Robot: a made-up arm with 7 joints.
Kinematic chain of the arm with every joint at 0, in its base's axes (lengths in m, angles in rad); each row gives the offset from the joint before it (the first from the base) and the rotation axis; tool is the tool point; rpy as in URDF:
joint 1: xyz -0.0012 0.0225 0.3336 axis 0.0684 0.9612 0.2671
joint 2: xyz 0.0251 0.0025 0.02 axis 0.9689 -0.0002 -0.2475
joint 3: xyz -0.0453 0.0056 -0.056 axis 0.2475 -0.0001 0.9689
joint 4: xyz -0.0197 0.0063 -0.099 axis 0.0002 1 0
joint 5: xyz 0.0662 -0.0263 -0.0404 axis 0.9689 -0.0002 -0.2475
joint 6: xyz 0.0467 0.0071 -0.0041 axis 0.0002 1 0
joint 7: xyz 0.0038 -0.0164 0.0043 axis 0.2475 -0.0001 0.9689
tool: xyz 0.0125 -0.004 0.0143 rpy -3.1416 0 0
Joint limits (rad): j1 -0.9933..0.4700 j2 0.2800..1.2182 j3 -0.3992..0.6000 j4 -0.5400..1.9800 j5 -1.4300..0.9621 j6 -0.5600..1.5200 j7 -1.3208..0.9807
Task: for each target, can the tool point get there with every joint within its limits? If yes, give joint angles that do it. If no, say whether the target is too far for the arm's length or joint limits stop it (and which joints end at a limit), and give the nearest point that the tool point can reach.
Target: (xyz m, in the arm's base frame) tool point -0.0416 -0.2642 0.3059
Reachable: no: joint limits stop it (at a limit: joint 1, joint 2, joint 3, joint 4) | nearest point 0.1089 -0.0591 0.3057 | short by 0.254 m
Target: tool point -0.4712 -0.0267 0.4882
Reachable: no: too far | nearest point -0.2456 0.0781 0.2134 | short by 0.371 m
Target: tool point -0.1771 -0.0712 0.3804
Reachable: no: joint limits stop it (at a limit: joint 1, joint 2, joint 4, joint 5, joint 6, joint 7) | nearest point -0.2136 0.0442 0.2081 | short by 0.211 m
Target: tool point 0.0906 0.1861 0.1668
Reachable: yes | joints -0.0749 0.6746 0.5139 0.4831 0.6302 0.2403 -0.6510
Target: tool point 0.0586 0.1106 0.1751
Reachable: yes | joints 0.1535 0.5254 -0.0914 0.0498 -1.0900 -0.2574 0.0191
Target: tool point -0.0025 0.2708 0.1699
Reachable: yes | joints -0.3449 0.9604 0.0655 1.7577 -1.0204 0.8467 0.3065
